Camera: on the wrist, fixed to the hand. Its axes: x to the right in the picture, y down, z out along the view.
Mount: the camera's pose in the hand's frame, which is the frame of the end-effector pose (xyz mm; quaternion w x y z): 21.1 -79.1 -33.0 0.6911 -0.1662 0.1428 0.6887
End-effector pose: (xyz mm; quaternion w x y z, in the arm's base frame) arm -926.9 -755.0 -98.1 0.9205 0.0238 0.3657 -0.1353
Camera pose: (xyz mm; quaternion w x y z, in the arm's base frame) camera -955.3 -831.3 -132.2 0.6811 0.1346 0.3903 0.6047
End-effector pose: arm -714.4 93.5 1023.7 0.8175 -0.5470 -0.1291 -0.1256
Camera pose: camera -719.7 32.3 1087.1 0.5790 -0.5849 0.4251 0.3767
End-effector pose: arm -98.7 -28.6 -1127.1 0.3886 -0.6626 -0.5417 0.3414
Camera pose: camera -101.9 -3.9 -1042.4 0.0007 -0.9443 0.0807 0.3189
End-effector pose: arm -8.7 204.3 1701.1 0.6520 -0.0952 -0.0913 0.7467
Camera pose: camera 72.8 236.1 1689.4 0.0664 0.3437 0.0285 -0.9363
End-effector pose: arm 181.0 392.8 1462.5 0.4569 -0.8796 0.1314 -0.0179
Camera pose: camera 213.3 404.6 1543.8 0.1631 -0.5908 0.7648 0.1985
